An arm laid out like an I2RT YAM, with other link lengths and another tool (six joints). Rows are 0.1 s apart.
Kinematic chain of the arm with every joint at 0, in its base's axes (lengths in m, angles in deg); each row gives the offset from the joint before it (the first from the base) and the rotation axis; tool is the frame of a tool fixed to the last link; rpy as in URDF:
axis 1: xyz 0 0 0.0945 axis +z
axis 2: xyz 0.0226 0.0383 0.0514 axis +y
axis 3: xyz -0.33 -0.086 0 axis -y
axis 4: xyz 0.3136 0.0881 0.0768 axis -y
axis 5: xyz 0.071 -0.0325 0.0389 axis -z
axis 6: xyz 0.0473 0 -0.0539 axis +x
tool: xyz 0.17 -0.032 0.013 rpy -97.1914 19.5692 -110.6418
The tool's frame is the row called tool.
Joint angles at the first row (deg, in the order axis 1, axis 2, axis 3, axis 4, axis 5, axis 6):
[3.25 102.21 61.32 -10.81 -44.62 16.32]
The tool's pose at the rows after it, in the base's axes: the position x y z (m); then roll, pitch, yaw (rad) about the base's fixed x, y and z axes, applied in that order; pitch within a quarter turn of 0, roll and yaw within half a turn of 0:
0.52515 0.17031 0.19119 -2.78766 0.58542 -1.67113
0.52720 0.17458 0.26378 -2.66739 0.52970 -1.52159
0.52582 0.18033 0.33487 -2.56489 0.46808 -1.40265
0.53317 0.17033 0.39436 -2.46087 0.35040 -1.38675
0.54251 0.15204 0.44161 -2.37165 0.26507 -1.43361
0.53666 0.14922 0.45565 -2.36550 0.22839 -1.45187
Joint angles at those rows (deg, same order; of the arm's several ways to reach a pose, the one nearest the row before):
[3.64 98.50 69.82 -22.39 -44.60 7.90]
[3.97 96.84 80.44 -34.96 -44.58 -0.38]
[4.62 96.75 92.27 -46.19 -44.07 -6.96]
[5.54 96.77 102.54 -52.42 -37.82 -10.04]
[5.83 96.77 109.84 -54.65 -31.40 -10.22]
[6.63 96.75 113.01 -57.63 -28.56 -10.55]

